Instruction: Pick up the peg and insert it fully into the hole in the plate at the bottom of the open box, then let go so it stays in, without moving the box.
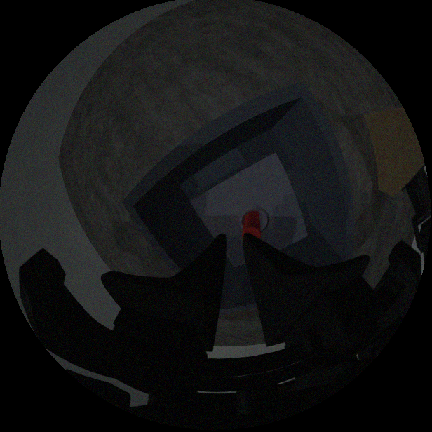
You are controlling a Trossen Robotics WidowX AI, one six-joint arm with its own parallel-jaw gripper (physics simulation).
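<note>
The red peg (252, 219) stands with its far end in the round hole (266, 220) of the pale plate (240, 192) at the bottom of the open box. Its depth in the hole cannot be told. My gripper (233, 238) is shut to a narrow gap, with the box's dark floor and wall showing through it. The peg shows just right of this gap, not clearly between the fingers. The right fingertip overlaps and hides part of the peg's near end; whether they touch cannot be told.
The dark blue box (327, 165) sits at an angle around the plate, its walls rising on all sides of the peg. A yellow-brown block or panel (395, 150) lies to the right of the box. The grey-brown surface (165, 80) extends beyond the box.
</note>
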